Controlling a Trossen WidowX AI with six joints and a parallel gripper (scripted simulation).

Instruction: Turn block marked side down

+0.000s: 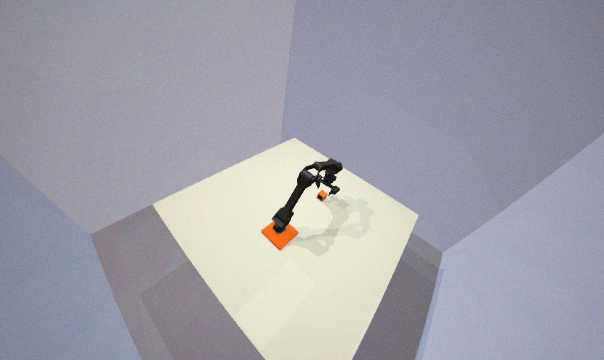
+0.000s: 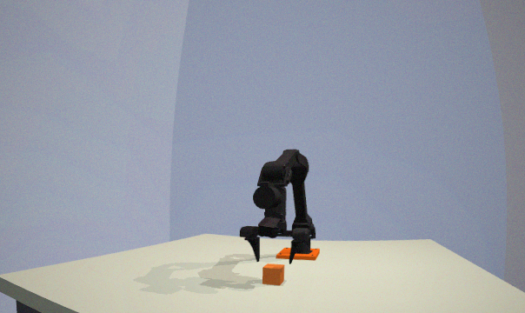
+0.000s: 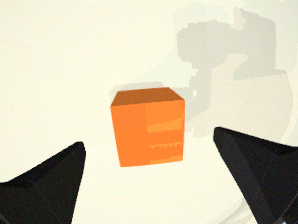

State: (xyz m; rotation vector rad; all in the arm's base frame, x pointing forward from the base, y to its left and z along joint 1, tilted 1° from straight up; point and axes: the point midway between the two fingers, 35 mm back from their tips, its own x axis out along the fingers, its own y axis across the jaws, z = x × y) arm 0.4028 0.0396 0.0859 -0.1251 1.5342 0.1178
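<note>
Right now my gripper tip is 4 cm above the orange block and 1 cm past it.
</note>
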